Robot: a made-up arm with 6 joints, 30 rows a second.
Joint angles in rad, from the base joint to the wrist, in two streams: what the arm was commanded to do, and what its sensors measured. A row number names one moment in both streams.
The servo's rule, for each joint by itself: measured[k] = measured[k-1] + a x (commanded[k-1-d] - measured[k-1]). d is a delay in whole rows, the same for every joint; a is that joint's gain. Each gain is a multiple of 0.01, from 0.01 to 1. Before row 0 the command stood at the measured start. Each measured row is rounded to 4 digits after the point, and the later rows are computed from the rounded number. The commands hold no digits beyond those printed.
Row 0, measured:
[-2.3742 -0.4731 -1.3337 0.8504 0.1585 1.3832]
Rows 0 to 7, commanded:
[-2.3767 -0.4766 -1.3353 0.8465 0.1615 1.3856]
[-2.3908 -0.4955 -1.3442 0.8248 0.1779 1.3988]
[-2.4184 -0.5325 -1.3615 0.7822 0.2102 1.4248]
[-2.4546 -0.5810 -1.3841 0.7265 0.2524 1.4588]
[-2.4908 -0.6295 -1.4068 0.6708 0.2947 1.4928]
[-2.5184 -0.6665 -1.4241 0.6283 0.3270 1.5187]
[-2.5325 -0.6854 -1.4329 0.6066 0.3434 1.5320]
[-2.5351 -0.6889 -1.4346 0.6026 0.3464 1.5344]
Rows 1 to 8, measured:
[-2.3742 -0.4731 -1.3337 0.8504 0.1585 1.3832]
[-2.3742 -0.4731 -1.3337 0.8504 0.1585 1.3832]
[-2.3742 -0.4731 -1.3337 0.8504 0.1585 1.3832]
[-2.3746 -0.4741 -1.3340 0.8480 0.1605 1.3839]
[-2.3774 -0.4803 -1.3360 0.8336 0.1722 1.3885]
[-2.3844 -0.4954 -1.3411 0.8017 0.1977 1.3998]
[-2.3963 -0.5202 -1.3497 0.7551 0.2343 1.4181]
[-2.4124 -0.5519 -1.3611 0.7028 0.2748 1.4413]
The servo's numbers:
d 3
a 0.17 0.29 0.20 0.62 0.67 0.31

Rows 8 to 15, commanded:
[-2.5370 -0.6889 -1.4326 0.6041 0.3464 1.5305]
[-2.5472 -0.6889 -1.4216 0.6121 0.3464 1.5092]
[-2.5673 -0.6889 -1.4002 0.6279 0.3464 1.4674]
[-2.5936 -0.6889 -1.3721 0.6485 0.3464 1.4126]
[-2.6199 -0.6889 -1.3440 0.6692 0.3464 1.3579]
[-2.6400 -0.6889 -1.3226 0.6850 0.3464 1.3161]
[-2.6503 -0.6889 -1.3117 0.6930 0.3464 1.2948]
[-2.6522 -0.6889 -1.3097 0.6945 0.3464 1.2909]
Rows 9 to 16, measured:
[-2.4304 -0.5851 -1.3737 0.6566 0.3098 1.4653]
[-2.4478 -0.6142 -1.3855 0.6256 0.3323 1.4860]
[-2.4626 -0.6359 -1.3953 0.6113 0.3417 1.5010]
[-2.4752 -0.6513 -1.4028 0.6068 0.3448 1.5101]
[-2.4874 -0.6622 -1.4066 0.6101 0.3459 1.5098]
[-2.5010 -0.6699 -1.4053 0.6211 0.3462 1.4967]
[-2.5167 -0.6754 -1.3987 0.6381 0.3463 1.4706]
[-2.5342 -0.6793 -1.3878 0.6574 0.3464 1.4357]

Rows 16 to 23, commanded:
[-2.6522 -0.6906 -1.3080 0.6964 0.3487 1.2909]
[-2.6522 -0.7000 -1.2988 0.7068 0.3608 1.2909]
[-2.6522 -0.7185 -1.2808 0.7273 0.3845 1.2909]
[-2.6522 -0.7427 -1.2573 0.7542 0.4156 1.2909]
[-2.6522 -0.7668 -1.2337 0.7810 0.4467 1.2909]
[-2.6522 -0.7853 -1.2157 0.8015 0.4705 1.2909]
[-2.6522 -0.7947 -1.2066 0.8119 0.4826 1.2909]
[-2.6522 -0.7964 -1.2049 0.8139 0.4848 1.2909]
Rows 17 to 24, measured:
[-2.5522 -0.6821 -1.3748 0.6745 0.3464 1.3986]
[-2.5689 -0.6841 -1.3622 0.6860 0.3464 1.3664]
[-2.5831 -0.6855 -1.3517 0.6913 0.3464 1.3430]
[-2.5948 -0.6870 -1.3430 0.6945 0.3479 1.3268]
[-2.6046 -0.6908 -1.3342 0.7021 0.3565 1.3157]
[-2.6127 -0.6988 -1.3235 0.7177 0.3753 1.3080]
[-2.6194 -0.7115 -1.3103 0.7403 0.4023 1.3027]
[-2.6250 -0.7275 -1.2950 0.7655 0.4320 1.2990]

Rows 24 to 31, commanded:
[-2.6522 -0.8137 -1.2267 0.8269 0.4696 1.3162]
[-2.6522 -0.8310 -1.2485 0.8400 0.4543 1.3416]
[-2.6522 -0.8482 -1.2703 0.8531 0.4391 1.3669]
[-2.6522 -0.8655 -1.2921 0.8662 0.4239 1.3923]
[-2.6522 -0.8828 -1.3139 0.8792 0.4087 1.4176]
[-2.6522 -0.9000 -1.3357 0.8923 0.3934 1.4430]
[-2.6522 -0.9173 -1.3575 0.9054 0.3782 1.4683]
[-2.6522 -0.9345 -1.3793 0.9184 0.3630 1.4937]
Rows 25 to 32, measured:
[-2.6296 -0.7443 -1.2791 0.7878 0.4578 1.2965]
[-2.6334 -0.7589 -1.2646 0.8027 0.4744 1.2948]
[-2.6366 -0.7698 -1.2527 0.8096 0.4814 1.2936]
[-2.6393 -0.7825 -1.2475 0.8203 0.4735 1.3006]
[-2.6415 -0.7966 -1.2477 0.8325 0.4606 1.3133]
[-2.6433 -0.8116 -1.2522 0.8453 0.4462 1.3299]
[-2.6448 -0.8272 -1.2602 0.8583 0.4313 1.3492]
[-2.6461 -0.8433 -1.2709 0.8713 0.4162 1.3704]

